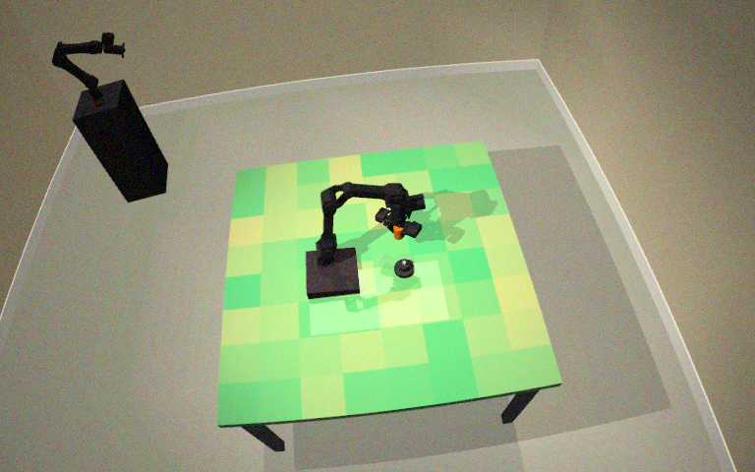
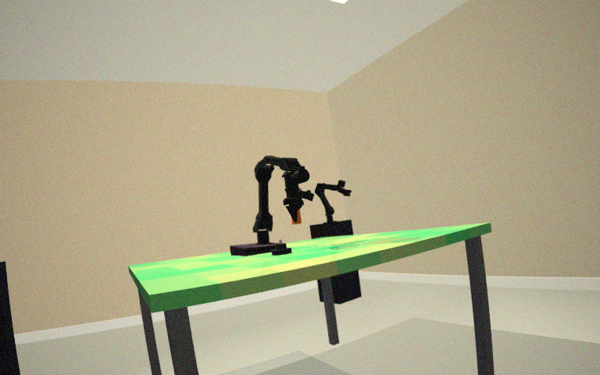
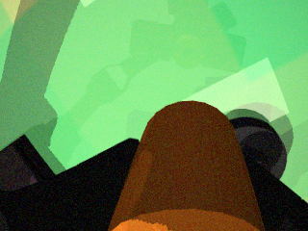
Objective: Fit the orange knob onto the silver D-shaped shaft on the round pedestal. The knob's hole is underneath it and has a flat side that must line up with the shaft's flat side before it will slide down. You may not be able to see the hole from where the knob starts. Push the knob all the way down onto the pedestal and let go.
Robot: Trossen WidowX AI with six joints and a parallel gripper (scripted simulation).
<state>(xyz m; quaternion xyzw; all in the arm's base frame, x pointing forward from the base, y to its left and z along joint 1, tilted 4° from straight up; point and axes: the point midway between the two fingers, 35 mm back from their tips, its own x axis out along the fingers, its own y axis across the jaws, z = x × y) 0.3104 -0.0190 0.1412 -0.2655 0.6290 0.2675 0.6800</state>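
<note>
Right now the round dark pedestal is 9 cm to the right of my gripper tip and 9 cm below it. From my gripper tip the other things lie so: orange knob 3 cm above.
</note>
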